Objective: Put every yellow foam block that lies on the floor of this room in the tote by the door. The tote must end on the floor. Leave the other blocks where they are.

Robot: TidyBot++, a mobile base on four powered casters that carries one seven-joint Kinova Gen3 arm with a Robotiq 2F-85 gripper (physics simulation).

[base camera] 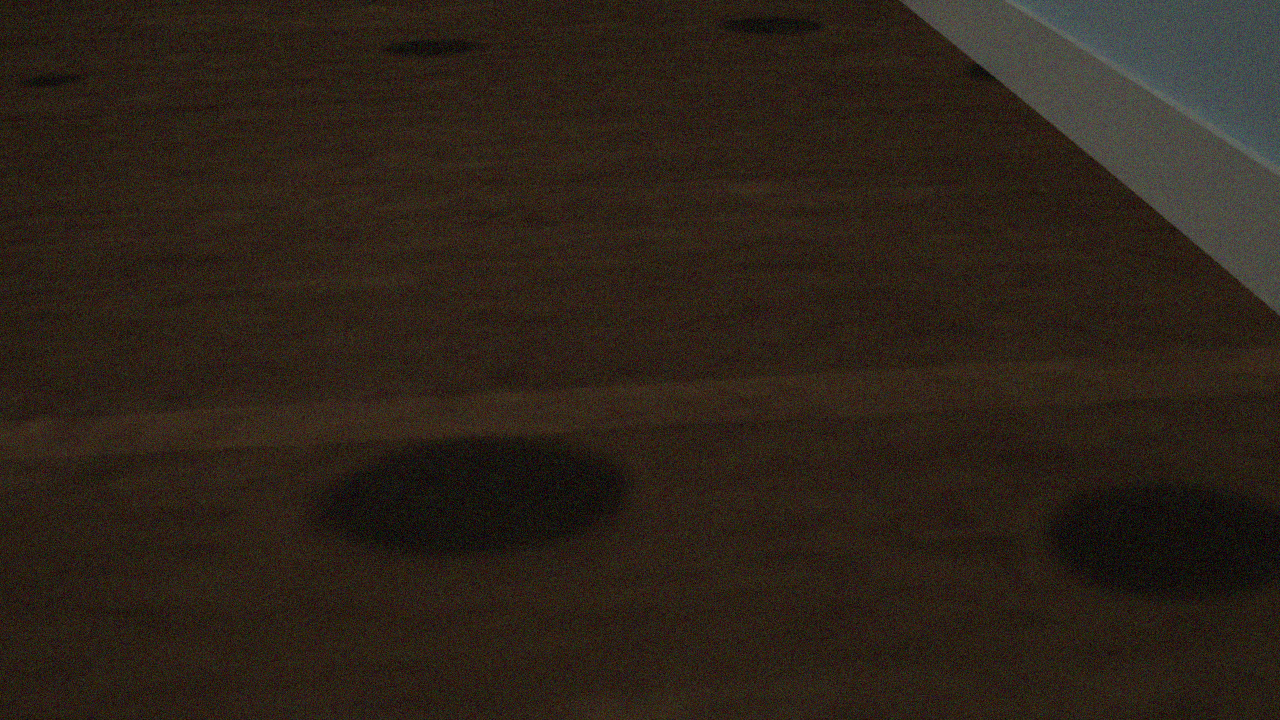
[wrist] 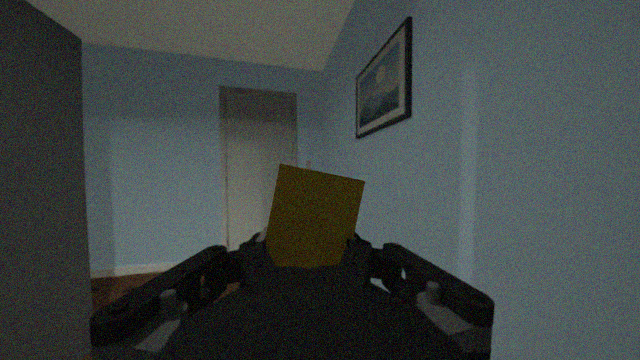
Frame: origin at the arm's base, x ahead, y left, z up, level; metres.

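Seen in the pictures: gripper, fingertip midpoint: [wrist: 306, 237].
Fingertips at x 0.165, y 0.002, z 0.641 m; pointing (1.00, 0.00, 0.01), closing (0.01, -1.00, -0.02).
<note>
A point is followed by its place in that frame.
In the wrist view my gripper [wrist: 306, 237] @(x 0.165, y 0.002, z 0.641 m) is shut on a yellow foam block [wrist: 315, 217] @(x 0.131, y -0.005, z 0.667 m), which stands up between the two fingertips, slightly tilted. The block is held up off the floor, with the room's wall and a door behind it. A pale door [wrist: 261, 150] @(x 2.275, y 0.549, z 0.984 m) shows in the far wall, left of the block. The tote does not show in either view, and no block shows on the floor in the base camera view.
A blue wall [wrist: 550, 150] @(x 0.366, y -0.544, z 0.750 m) with a framed picture [wrist: 384, 80] @(x 0.974, y -0.421, z 1.204 m) runs along the right. A dark grey surface [wrist: 40, 200] @(x 0.964, y 1.313, z 0.570 m) stands close at the left. In the base camera view a pale baseboard [base camera: 1118, 152] @(x 0.850, y -0.452, z -0.374 m) borders the wooden floor [base camera: 626, 295] @(x 0.585, y 0.039, z -0.397 m), which has several dark round patches.
</note>
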